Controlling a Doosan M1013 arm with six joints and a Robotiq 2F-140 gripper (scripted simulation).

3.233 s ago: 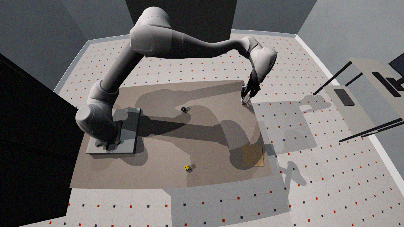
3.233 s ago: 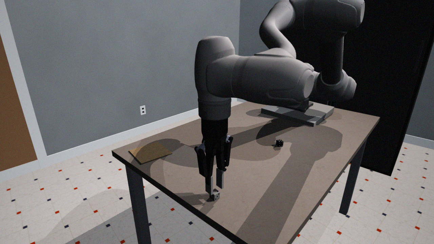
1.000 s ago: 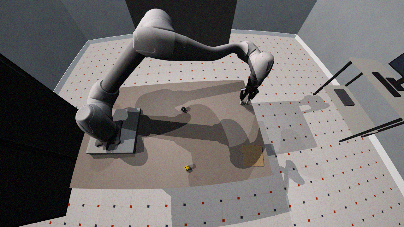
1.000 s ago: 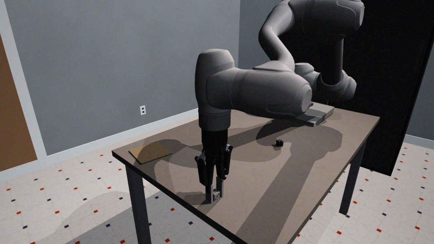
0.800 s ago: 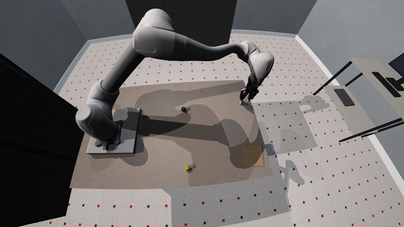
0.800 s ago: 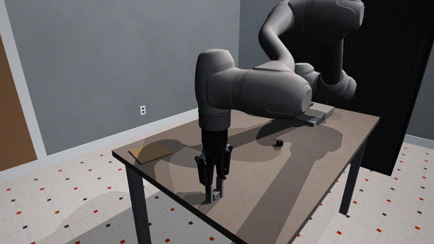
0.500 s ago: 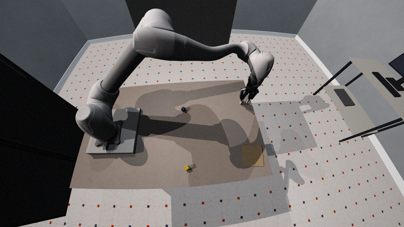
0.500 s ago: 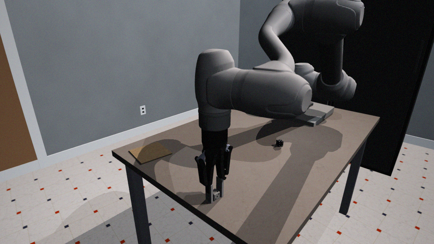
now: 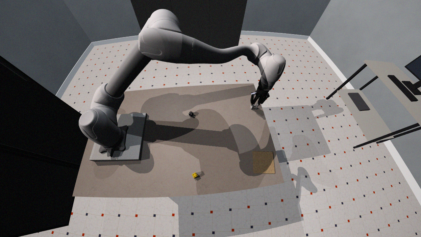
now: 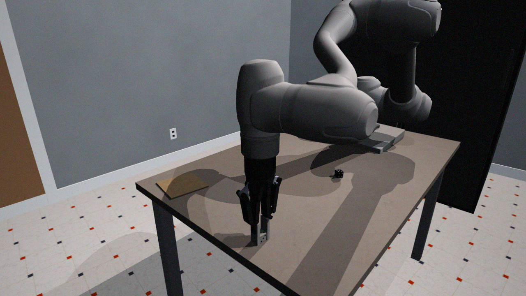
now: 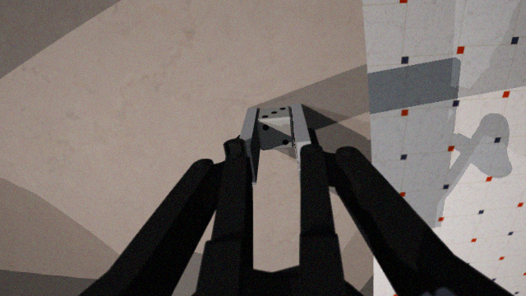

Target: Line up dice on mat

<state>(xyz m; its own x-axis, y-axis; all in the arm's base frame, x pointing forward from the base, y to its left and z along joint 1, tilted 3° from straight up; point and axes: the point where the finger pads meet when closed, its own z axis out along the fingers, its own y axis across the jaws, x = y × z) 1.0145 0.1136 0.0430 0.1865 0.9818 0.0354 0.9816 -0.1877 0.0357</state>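
Now: the grey die 2 cm below my hand. From my hand the other things lie so: tan mat 41 cm to the right, 6 cm behind, 3 cm below; black die 48 cm behind, 2 cm below, 1 cm to the left; yellow die 50 cm behind, 41 cm to the right, 2 cm below.
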